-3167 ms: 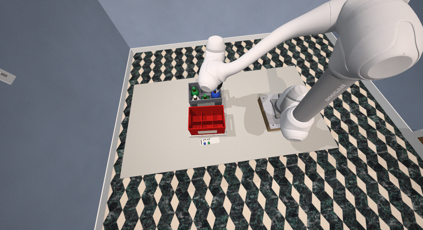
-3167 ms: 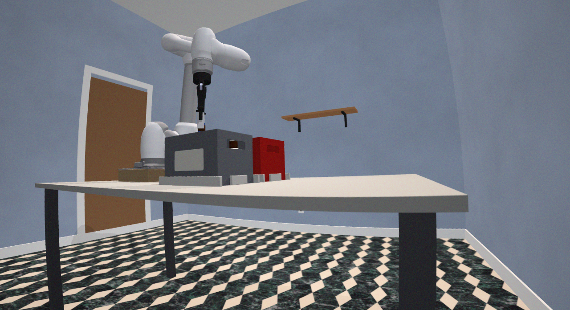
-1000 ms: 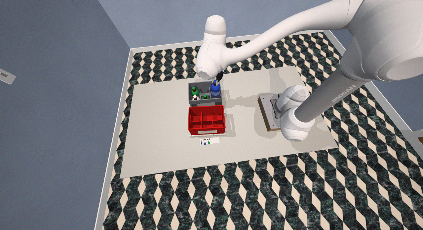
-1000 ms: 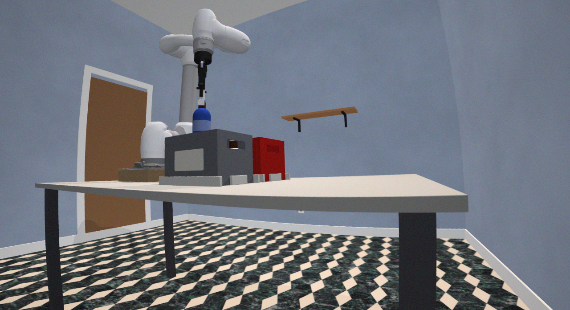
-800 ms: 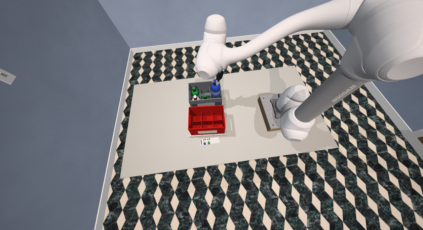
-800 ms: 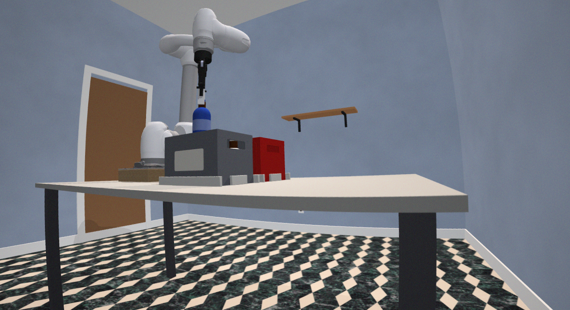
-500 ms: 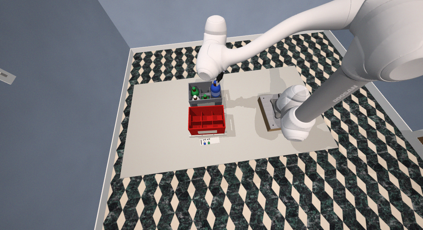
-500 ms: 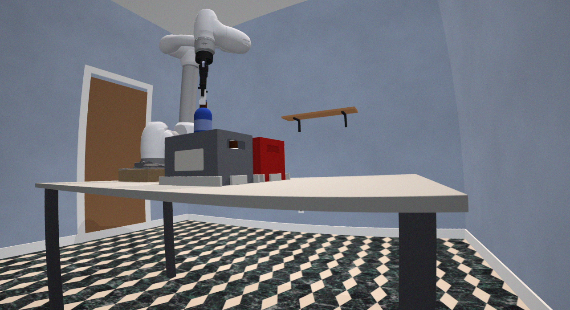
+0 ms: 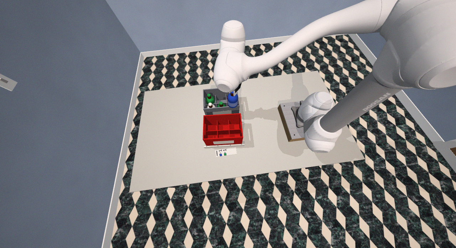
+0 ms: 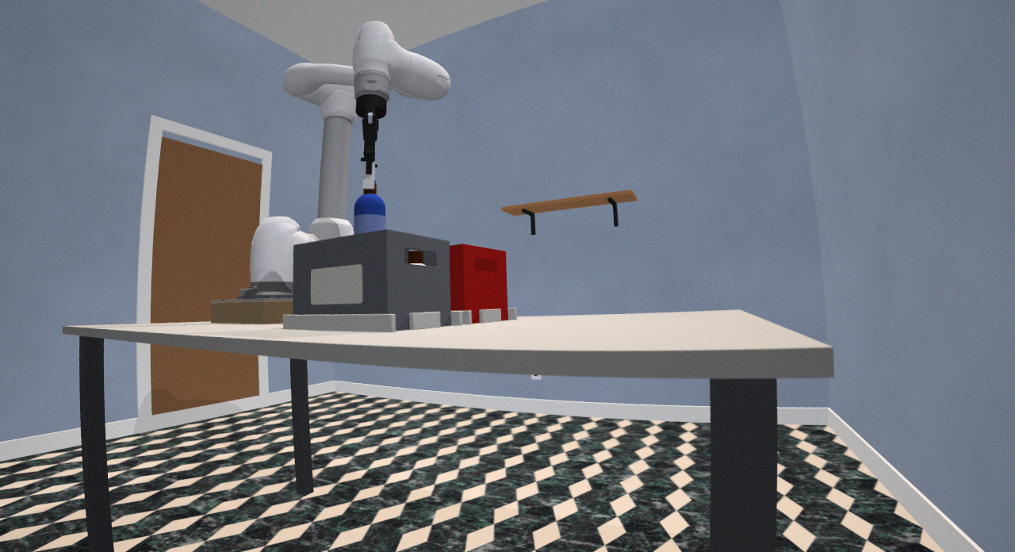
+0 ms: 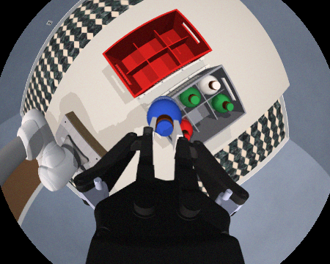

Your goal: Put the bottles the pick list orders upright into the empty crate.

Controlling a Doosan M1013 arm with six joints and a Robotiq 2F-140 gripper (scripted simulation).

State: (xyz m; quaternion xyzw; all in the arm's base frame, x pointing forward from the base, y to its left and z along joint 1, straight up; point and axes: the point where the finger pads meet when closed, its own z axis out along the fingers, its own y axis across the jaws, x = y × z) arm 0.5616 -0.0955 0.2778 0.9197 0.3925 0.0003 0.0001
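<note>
Right now my hand is 80 mm above the blue-label bottle. The rest, counted from my hand: white-label bottle 170 mm ahead, 30 mm to the right, 260 mm below; red-label bottle 120 mm to the right, 260 mm below; grey crate 90 mm ahead, 70 mm to the right, 270 mm below.
</note>
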